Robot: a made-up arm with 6 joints. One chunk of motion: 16 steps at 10 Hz.
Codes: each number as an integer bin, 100 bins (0 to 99) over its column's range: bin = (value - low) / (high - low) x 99, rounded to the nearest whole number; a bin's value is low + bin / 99 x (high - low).
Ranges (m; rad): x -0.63..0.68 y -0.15..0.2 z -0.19..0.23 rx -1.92..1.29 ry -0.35..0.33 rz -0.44..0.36
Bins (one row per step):
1: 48 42 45 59 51 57
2: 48 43 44 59 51 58
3: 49 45 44 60 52 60
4: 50 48 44 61 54 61
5: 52 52 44 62 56 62
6: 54 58 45 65 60 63
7: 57 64 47 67 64 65
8: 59 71 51 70 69 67
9: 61 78 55 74 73 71
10: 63 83 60 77 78 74
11: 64 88 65 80 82 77
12: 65 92 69 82 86 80
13: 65 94 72 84 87 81
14: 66 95 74 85 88 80
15: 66 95 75 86 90 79
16: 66 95 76 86 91 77
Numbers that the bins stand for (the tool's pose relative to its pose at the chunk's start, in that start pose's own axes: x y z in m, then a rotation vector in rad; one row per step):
1: 0.0052 -0.0015 0.0009 -0.0070 0.0003 0.0206
2: 0.0052 0.0020 -0.0033 -0.0070 0.0003 0.0287
3: 0.0184 0.0091 -0.0033 0.0255 0.0072 0.0448
4: 0.0316 0.0197 -0.0033 0.0579 0.0209 0.0529
5: 0.0581 0.0338 -0.0033 0.0903 0.0346 0.0610
6: 0.0845 0.0551 0.0009 0.1876 0.0621 0.0691
7: 0.1242 0.0763 0.0094 0.2524 0.0896 0.0853
8: 0.1507 0.1010 0.0264 0.3497 0.1239 0.1014
9: 0.1772 0.1258 0.0433 0.4794 0.1514 0.1337
10: 0.2036 0.1434 0.0645 0.5767 0.1858 0.1580
11: 0.2169 0.1611 0.0858 0.6739 0.2132 0.1822
12: 0.2301 0.1753 0.1027 0.7388 0.2407 0.2065
13: 0.2301 0.1823 0.1155 0.8036 0.2476 0.2145
14: 0.2433 0.1859 0.1239 0.8361 0.2544 0.2065
15: 0.2433 0.1859 0.1282 0.8685 0.2682 0.1984
16: 0.2433 0.1859 0.1324 0.8685 0.2751 0.1822

